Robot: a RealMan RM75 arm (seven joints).
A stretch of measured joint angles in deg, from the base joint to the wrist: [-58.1, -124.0, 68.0, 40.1, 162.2, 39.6, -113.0]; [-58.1, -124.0, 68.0, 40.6, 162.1, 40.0, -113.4]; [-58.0, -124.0, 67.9, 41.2, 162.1, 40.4, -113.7]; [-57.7, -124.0, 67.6, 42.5, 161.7, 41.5, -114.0]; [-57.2, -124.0, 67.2, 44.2, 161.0, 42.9, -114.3]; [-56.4, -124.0, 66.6, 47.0, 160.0, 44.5, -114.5]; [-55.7, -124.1, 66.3, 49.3, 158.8, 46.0, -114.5]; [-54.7, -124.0, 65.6, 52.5, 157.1, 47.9, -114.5]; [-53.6, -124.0, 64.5, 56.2, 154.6, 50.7, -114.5]
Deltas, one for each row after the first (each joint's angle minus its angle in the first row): [0.0, 0.0, 0.0, 0.5, -0.1, 0.4, -0.4]; [0.1, 0.0, -0.1, 1.1, -0.1, 0.8, -0.7]; [0.4, 0.0, -0.4, 2.4, -0.5, 1.9, -1.0]; [0.9, 0.0, -0.8, 4.1, -1.2, 3.3, -1.3]; [1.7, 0.0, -1.4, 6.9, -2.2, 4.9, -1.5]; [2.4, -0.1, -1.7, 9.2, -3.4, 6.4, -1.5]; [3.4, 0.0, -2.4, 12.4, -5.1, 8.3, -1.5]; [4.5, 0.0, -3.5, 16.1, -7.6, 11.1, -1.5]
